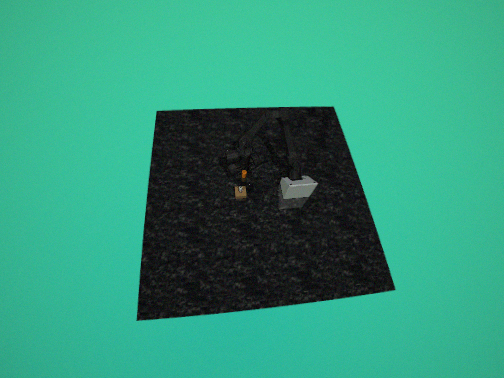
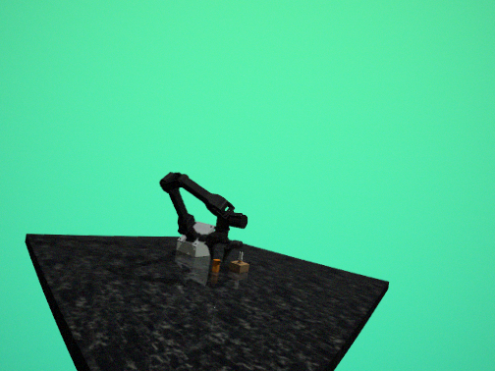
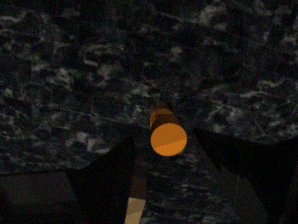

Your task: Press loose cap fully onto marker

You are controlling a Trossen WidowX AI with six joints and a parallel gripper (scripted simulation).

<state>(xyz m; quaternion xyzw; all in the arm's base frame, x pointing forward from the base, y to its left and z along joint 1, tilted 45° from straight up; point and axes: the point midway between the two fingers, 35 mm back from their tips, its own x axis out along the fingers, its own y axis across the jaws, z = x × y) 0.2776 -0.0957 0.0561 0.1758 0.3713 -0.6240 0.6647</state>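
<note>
The orange cap lies 2 cm below my gripper tip. From my gripper tip the other things lie so: marker (4 cm ahead, 11 cm to the left, 3 cm above); holder block (4 cm ahead, 11 cm to the left, 3 cm below).
</note>
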